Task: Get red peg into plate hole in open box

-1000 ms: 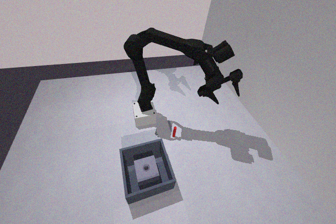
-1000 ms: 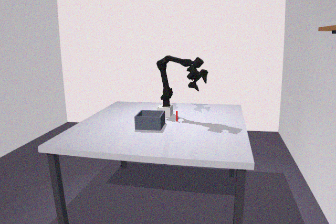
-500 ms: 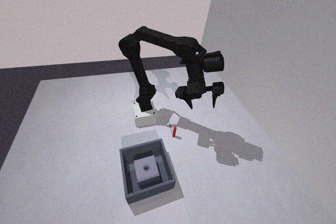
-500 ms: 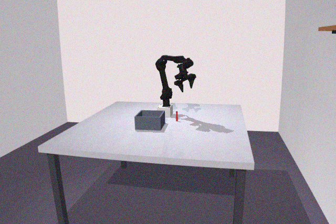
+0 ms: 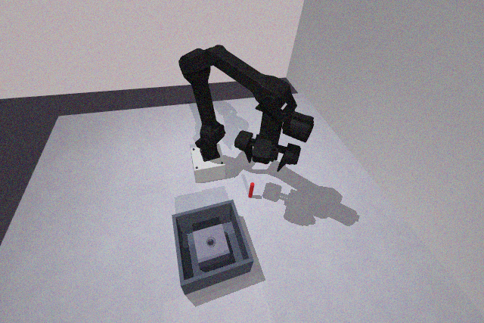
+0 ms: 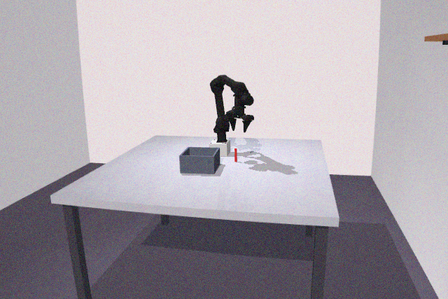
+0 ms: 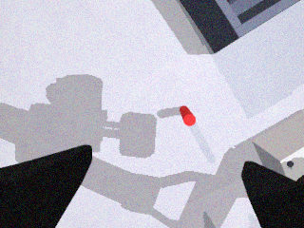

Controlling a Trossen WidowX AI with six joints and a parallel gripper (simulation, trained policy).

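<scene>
My gripper tip is 150 mm above the red peg, 20 mm to the left of it and 10 mm past it. Round my gripper tip: light plate: 210 mm to the right, 140 mm below, 120 mm ahead; then grey box: 210 mm to the right, 160 mm below, 120 mm ahead.
</scene>
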